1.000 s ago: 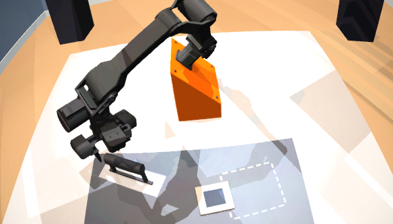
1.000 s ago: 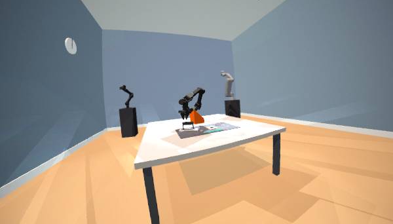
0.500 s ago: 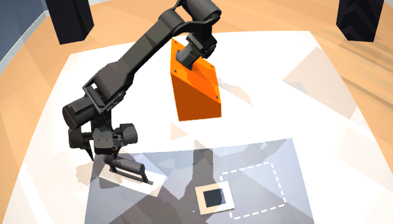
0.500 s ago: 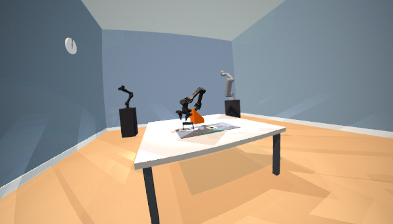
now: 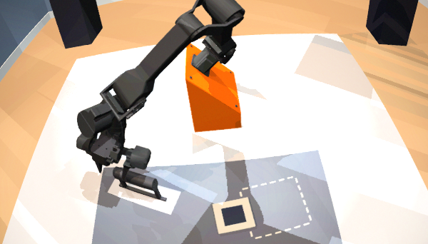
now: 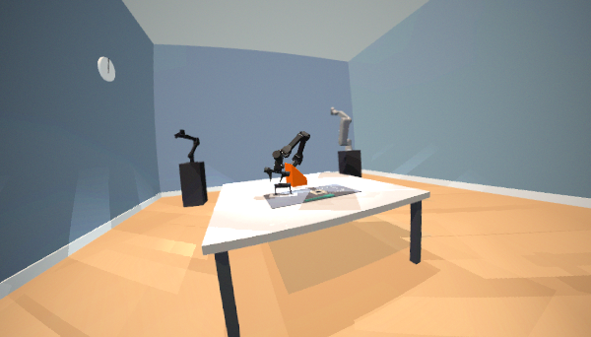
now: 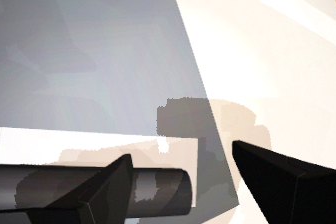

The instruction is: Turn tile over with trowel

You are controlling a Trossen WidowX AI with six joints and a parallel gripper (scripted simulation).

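Now: gripper tip 10 mm past the trowel, 80 mm to the right of it and 60 mm above it. From my gripper tip the other things lie so: white tile: 50 mm ahead, 300 mm to the left, 90 mm below; mat: 50 mm ahead, 240 mm to the left, 110 mm below.
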